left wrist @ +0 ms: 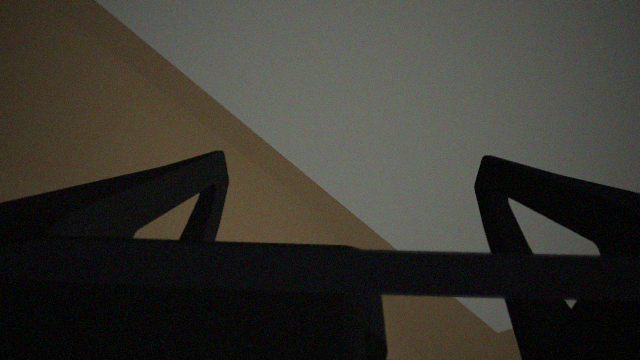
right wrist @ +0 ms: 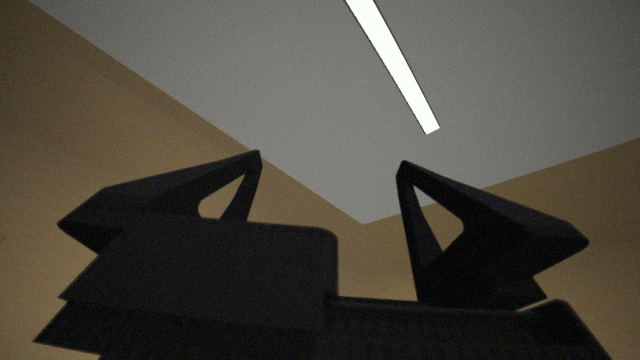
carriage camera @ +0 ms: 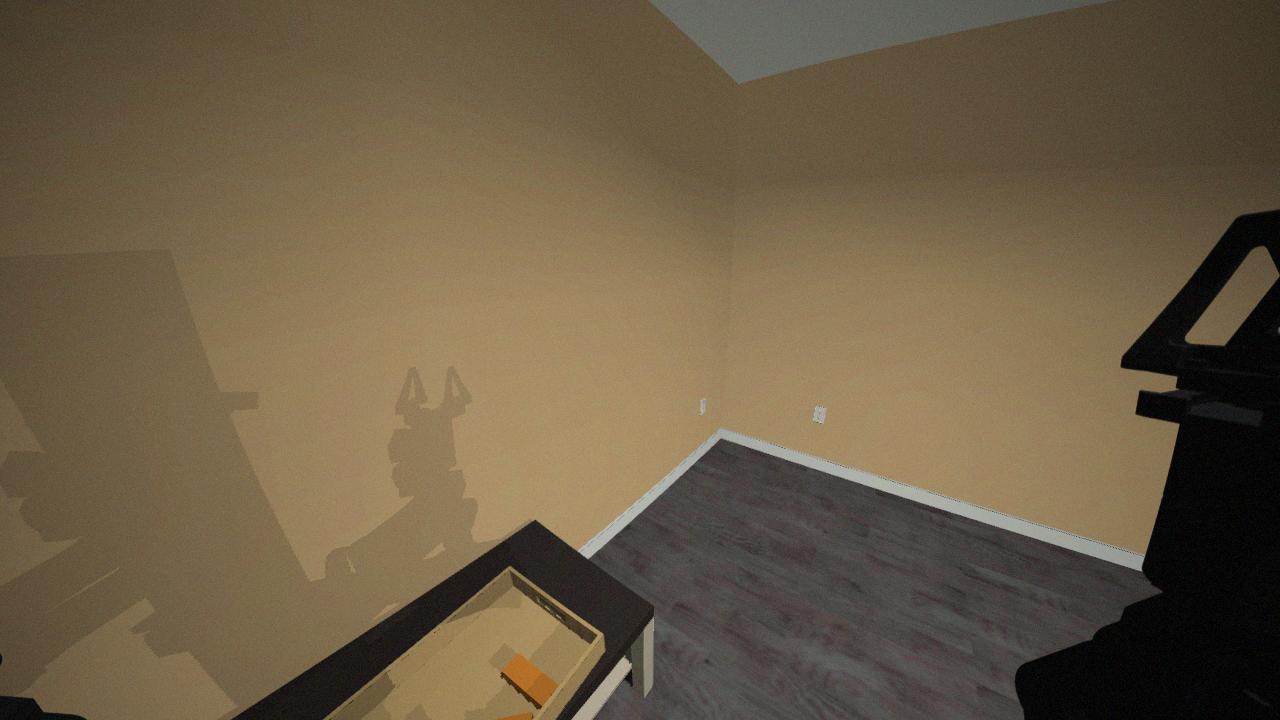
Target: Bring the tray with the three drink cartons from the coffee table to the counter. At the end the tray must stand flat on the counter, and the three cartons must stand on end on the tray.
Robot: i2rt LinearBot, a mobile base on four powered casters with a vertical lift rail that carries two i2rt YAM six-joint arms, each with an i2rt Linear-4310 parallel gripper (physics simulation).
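Frame: origin at the left arm's base, x up, y back, z right, level; metres.
Where they show: left gripper, between the fingertips: (left wrist: 350, 168); right gripper, between the fingertips: (right wrist: 329, 163).
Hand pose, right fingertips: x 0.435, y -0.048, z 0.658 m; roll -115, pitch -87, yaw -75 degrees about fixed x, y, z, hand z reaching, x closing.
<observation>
After its pixels a point has its place.
The coffee table (carriage camera: 601, 586) {y -0.655, x -0.530, z 0.254 m}, dark-topped with pale legs, shows in part at the bottom of the carriage view. The light wooden tray (carriage camera: 588, 664) {y -0.417, x -0.492, z 0.231 m} lies on it, its near part cut off by the frame's lower edge. One orange carton (carriage camera: 529, 679) {y -0.388, x -0.490, z 0.098 m} lies on its side in the tray, and a piece of another orange carton (carriage camera: 517, 716) {y -0.318, x -0.498, z 0.085 m} shows at the frame's edge. A third carton does not show. My left gripper (left wrist: 350, 168) {y -0.028, x 0.439, z 0.002 m} is open and empty, pointing up at wall and ceiling. My right gripper (right wrist: 329, 163) {y -0.048, x 0.435, z 0.658 m} is open and empty, also pointing upward, away from the tray. The counter does not show.
A tan wall (carriage camera: 554, 358) {y -1.113, x 0.050, z 0.102 m} runs close behind the coffee table. A second wall (carriage camera: 966, 358) {y -1.288, x -0.071, z 2.115 m} meets it in a corner beyond the table. Wood floor (carriage camera: 850, 573) {y -0.916, x -0.980, z 1.367 m} lies to the right of the table. The black right arm (carriage camera: 1226, 501) {y -0.021, x 0.299, z 0.628 m} stands at the right edge of the carriage view.
</observation>
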